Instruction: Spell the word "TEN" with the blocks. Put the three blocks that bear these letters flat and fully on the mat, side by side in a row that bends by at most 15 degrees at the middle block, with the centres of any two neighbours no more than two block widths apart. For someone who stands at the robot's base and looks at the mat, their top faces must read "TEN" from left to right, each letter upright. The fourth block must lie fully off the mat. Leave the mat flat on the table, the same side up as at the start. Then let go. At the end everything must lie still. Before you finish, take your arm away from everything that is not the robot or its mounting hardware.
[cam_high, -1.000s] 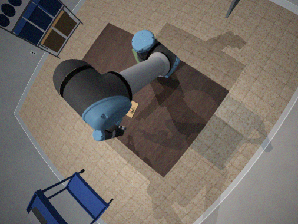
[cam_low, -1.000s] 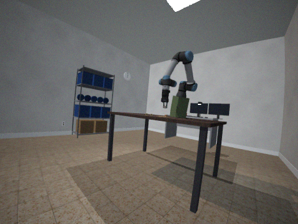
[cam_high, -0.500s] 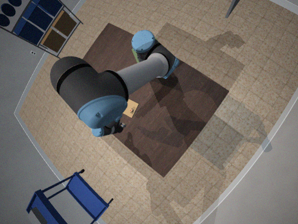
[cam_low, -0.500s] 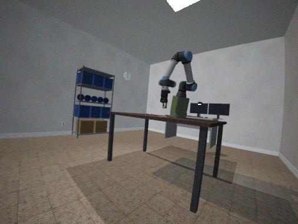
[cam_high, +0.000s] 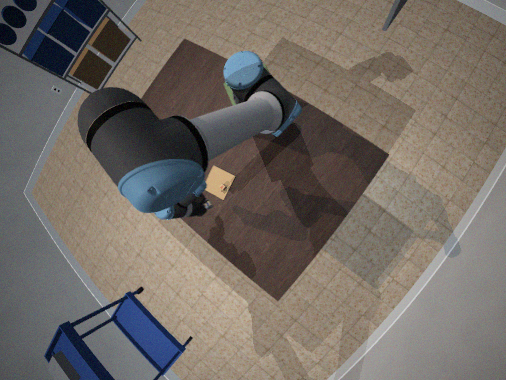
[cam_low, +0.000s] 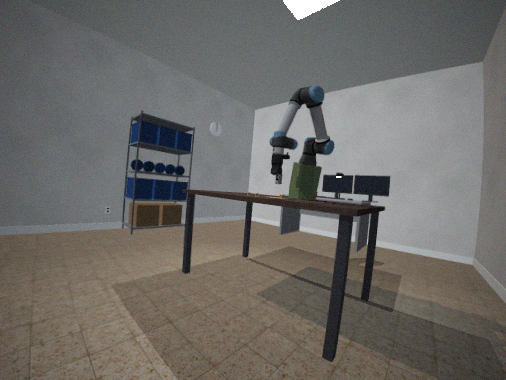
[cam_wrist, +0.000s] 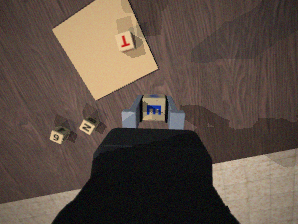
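The tan mat is 100 mm behind my hand, 50 mm to the right of it and 110 mm below it. Round my hand: N block 10 mm ahead, 150 mm to the right, 100 mm below.
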